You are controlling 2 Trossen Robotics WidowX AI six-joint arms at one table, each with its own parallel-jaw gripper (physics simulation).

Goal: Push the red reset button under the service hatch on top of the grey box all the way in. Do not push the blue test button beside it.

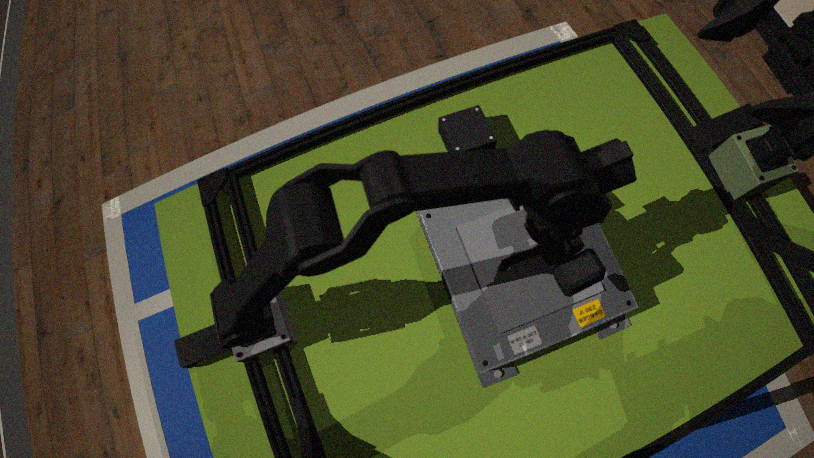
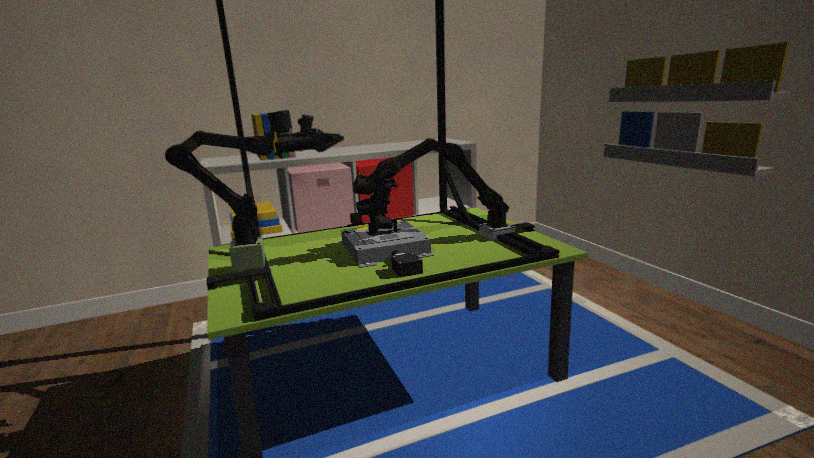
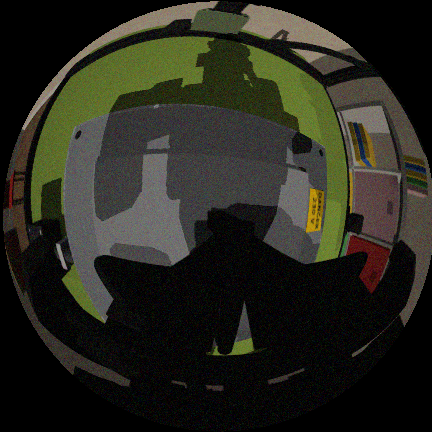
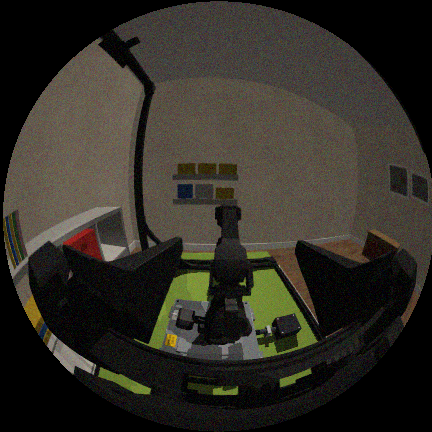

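Note:
The grey box (image 1: 483, 319) (image 2: 387, 251) (image 3: 80, 200) stands on the green table, with a yellow danger label (image 1: 588, 313) (image 3: 315, 210) (image 4: 171, 340) on top. Thin outlines of the hatch panel show on its top. My left gripper (image 3: 230, 233) (image 2: 380, 226) is low over the box top, shut on a dark handle (image 3: 225, 335) that stands between its fingers; wrist and shadow hide the contact. How far the hatch is raised I cannot tell. The red and blue buttons do not show. My right gripper (image 2: 341, 138) is open and empty, high above the table, away from the box.
A small black box (image 1: 467, 128) (image 2: 407, 263) (image 4: 286, 325) stands beside the grey box. Black rails (image 1: 398, 108) frame the table. The green-grey mount (image 1: 740, 165) (image 2: 247, 257) carries my right arm. My left arm stretches over the table to the grey box.

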